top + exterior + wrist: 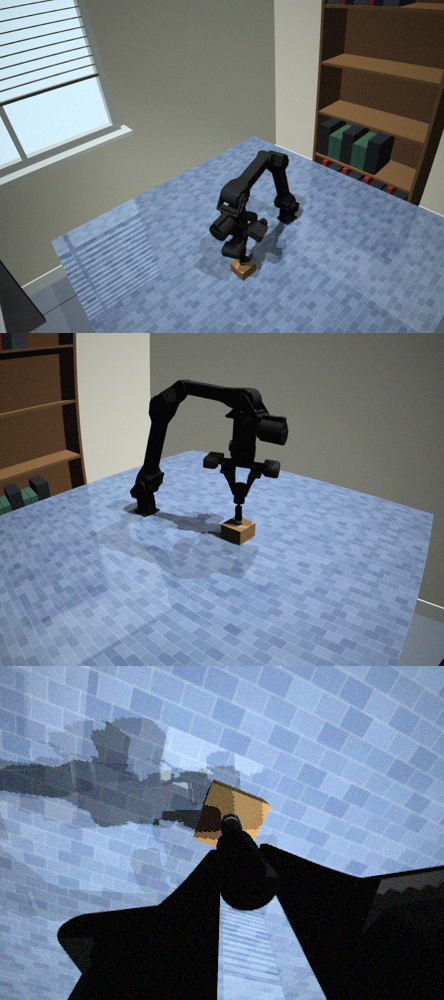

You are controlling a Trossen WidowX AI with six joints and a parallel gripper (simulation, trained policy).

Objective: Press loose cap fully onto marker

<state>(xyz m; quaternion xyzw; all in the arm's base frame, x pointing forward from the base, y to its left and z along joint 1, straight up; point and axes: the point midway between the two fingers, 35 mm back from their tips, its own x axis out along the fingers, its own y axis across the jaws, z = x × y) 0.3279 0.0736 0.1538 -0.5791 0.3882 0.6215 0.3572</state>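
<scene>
My gripper tip is 1 cm to the left of the brown holder block and 10 cm above it. From my gripper tip the other things lie so: black marker cap (1 cm above).
</scene>
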